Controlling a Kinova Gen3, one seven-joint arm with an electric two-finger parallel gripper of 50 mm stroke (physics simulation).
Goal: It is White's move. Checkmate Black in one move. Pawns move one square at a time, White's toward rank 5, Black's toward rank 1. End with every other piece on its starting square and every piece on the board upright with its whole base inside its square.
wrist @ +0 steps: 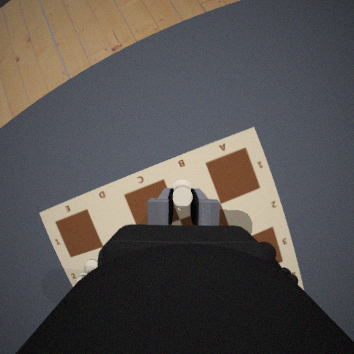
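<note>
A white chess piece with a round, pale top is between my fingers, over the light square B1, near the board's A–E lettered edge. My gripper is shut on it, a finger on each side. The piece looks upright from above; its base is mostly hidden, so I cannot tell whether it touches the board. The chessboard lies at an angle, with dark squares at A1, C1 and E1. Another white piece shows near E2, partly behind the gripper body. Most of the other squares are hidden by the gripper.
A dark, round-topped piece shows partly at the board's right edge, beyond the label 3. The gripper's black body covers the lower middle of the view. The board lies on a dark grey round table; a wooden floor shows at upper left.
</note>
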